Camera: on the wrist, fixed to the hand. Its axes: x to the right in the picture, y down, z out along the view.
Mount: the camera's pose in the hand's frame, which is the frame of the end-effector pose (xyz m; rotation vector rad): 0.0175 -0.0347 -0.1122 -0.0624 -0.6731 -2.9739
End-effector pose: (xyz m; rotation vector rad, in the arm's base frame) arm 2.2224 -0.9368 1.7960 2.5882 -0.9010 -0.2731
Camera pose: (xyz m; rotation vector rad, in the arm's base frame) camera 2.2892 -0.8900 1.8823 -0.9535 -2.4387 1.1625
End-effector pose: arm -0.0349 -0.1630 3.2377 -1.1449 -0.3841 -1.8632
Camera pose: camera -0.1286 -0.2251 3.1995 0.0983 1.1770 0.8044
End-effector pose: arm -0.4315 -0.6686 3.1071 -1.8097 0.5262 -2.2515
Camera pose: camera -0.5424 -0.6270 3.1159 0.8251 1.3218 -0.0087
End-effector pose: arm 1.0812 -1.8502 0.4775 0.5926 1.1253 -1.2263
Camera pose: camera 1.0088 -1.7715 0.4259 1.5295 -0.3734 1.7619
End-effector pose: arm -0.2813 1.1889 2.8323 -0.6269 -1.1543 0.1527
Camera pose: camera -0.1814 1.1248 2.8363 -1.5779 1.5014 2.2114
